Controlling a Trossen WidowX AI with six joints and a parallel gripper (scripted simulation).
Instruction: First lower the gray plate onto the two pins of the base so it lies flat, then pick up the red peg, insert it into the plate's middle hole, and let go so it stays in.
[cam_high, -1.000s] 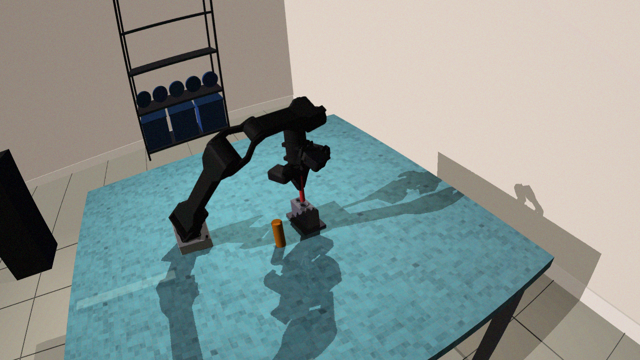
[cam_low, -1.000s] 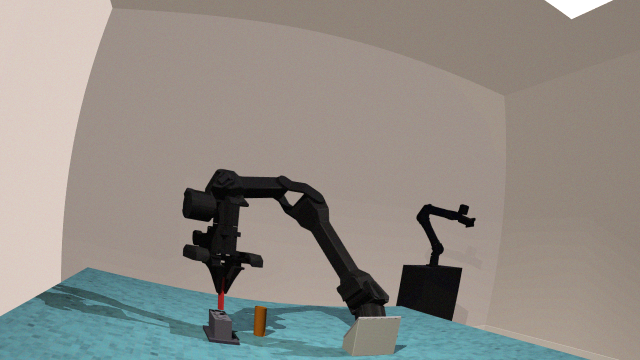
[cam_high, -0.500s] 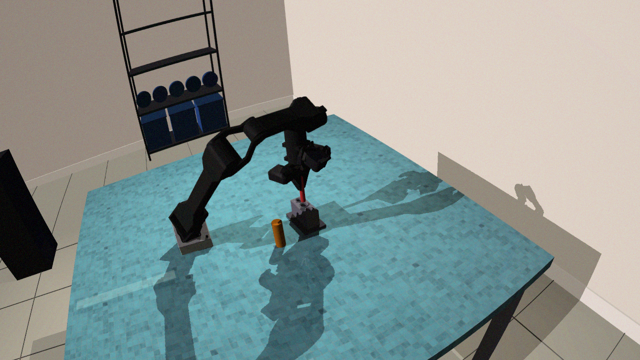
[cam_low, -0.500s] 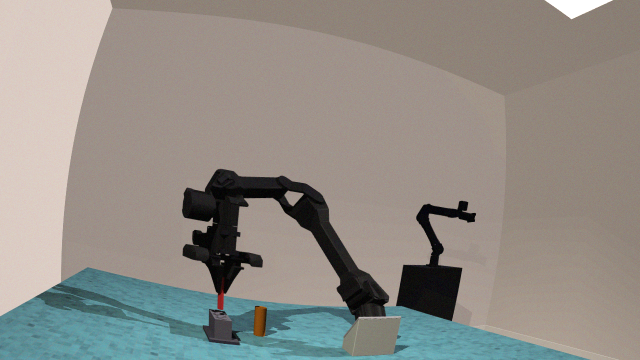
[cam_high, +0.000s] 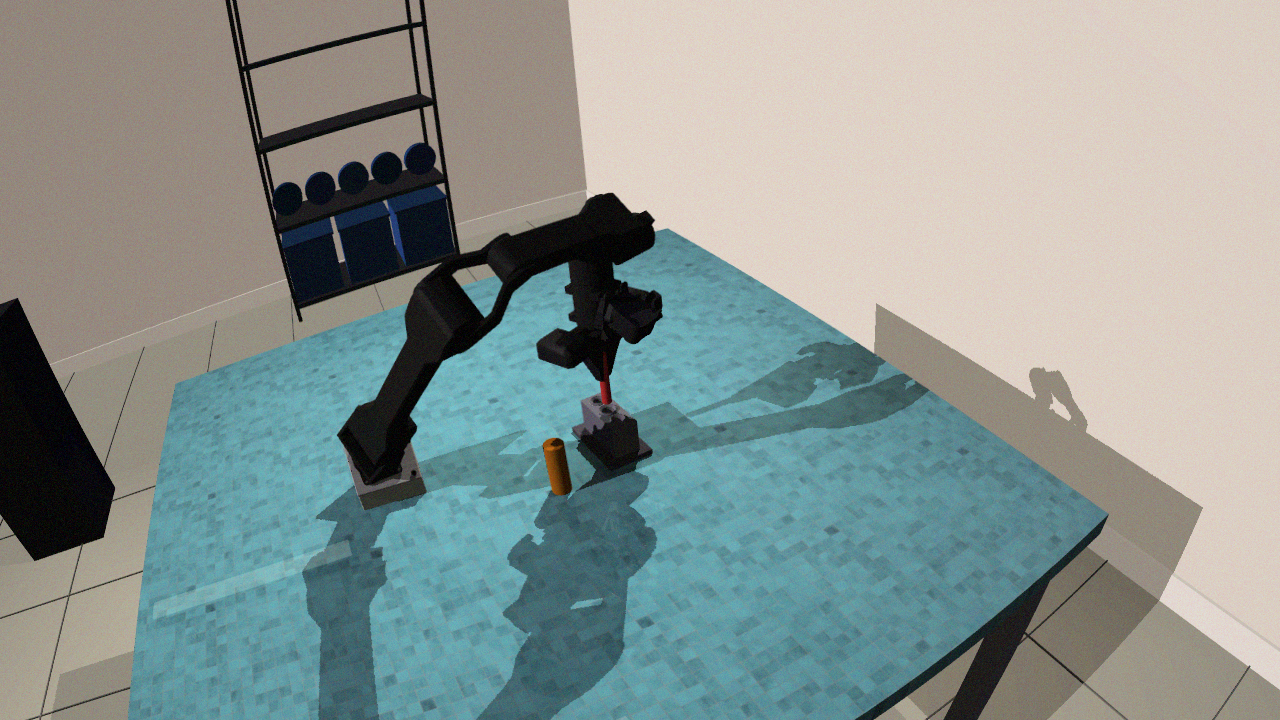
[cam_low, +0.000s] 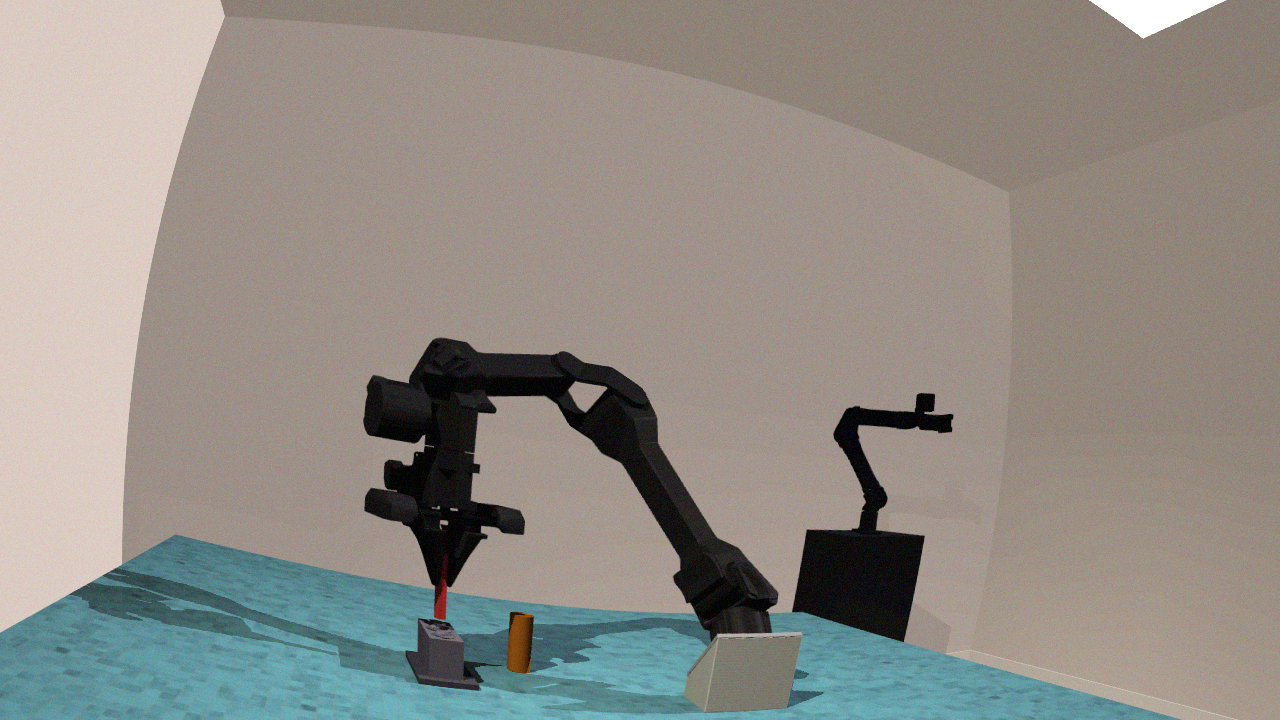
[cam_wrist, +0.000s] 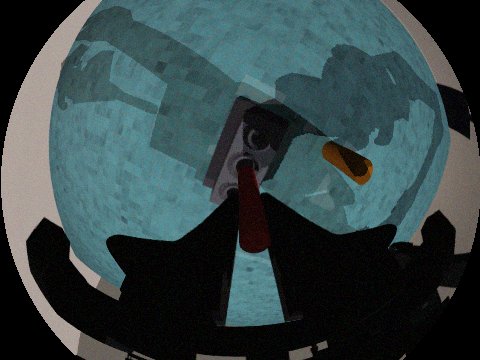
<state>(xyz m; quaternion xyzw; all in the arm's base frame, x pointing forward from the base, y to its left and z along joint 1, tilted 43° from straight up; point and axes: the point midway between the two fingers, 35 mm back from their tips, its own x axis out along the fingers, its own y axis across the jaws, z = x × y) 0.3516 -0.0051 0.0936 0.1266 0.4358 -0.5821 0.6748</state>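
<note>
Right now my gripper tip is 7 cm above the gray plate. The rest, counted from my gripper tip: red peg (right at my gripper tip); then orange cylinder (11 cm behind, 7 cm below, 6 cm to the right); then base (11 cm below).
</note>
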